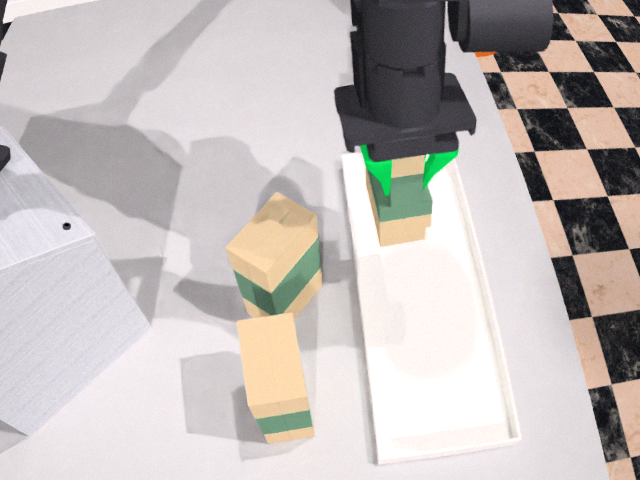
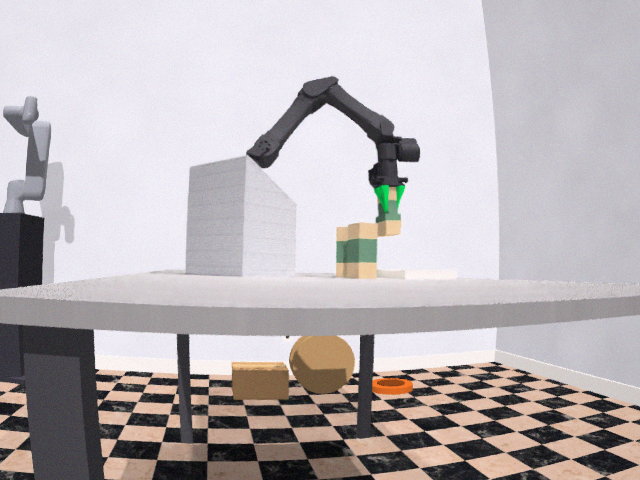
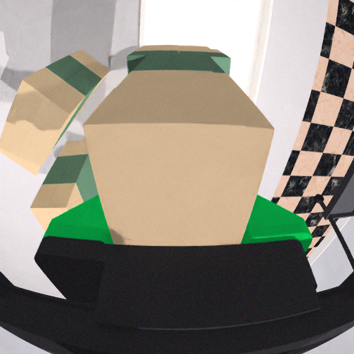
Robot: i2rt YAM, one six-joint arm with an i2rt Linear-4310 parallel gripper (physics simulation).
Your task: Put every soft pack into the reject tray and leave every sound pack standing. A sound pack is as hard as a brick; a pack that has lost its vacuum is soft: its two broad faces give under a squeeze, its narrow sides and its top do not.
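Seen in the pictures: gripper, fingertip midpoint: (image 1: pixel 402 187) (image 2: pixel 391 212); arm's base at its link origin: (image 2: pixel 242 185).
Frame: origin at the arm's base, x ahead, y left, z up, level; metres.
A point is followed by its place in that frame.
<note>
My gripper (image 1: pixel 406 192) {z -0.056, x 0.427, y 0.067 m} (image 2: pixel 392 209) {z -0.056, x 0.427, y 0.067 m} (image 3: pixel 178 220) has green fingers and is shut on an upright tan pack (image 1: pixel 403 229) {z -0.098, x 0.431, y 0.051 m} (image 2: pixel 389 227) {z -0.103, x 0.419, y 0.047 m} (image 3: pixel 178 165) with a green band. It holds the pack raised above the white reject tray (image 1: pixel 429 403) {z -0.243, x 0.472, y -0.073 m} (image 2: pixel 431 274) {z -0.234, x 0.493, y -0.131 m} (image 3: pixel 240 25). A turned pack (image 1: pixel 273 242) {z -0.106, x 0.309, y 0.036 m} (image 2: pixel 341 250) {z -0.172, x 0.277, y 0.020 m} (image 3: pixel 45 100) stands upright left of the tray, its sides at an angle to the tray. A nearer pack (image 1: pixel 273 356) {z -0.107, x 0.321, y -0.079 m} (image 2: pixel 361 250) {z -0.176, x 0.311, y -0.124 m} (image 3: pixel 60 172) stands upright in front of it. Whether these two touch cannot be told. The frames do not show whether the packs are soft.
A large grey block (image 1: pixel 67 320) {z -0.125, x 0.107, y -0.054 m} (image 2: pixel 227 222) {z -0.114, x -0.023, y -0.118 m} with a sloped top stands left of the packs, with the arm's base at its top. The table edge (image 1: pixel 547 248) {z -0.246, x 0.632, y 0.132 m} runs beyond the tray's right side. A carton (image 2: pixel 260 382) and an orange ring (image 2: pixel 378 389) are on the floor.
</note>
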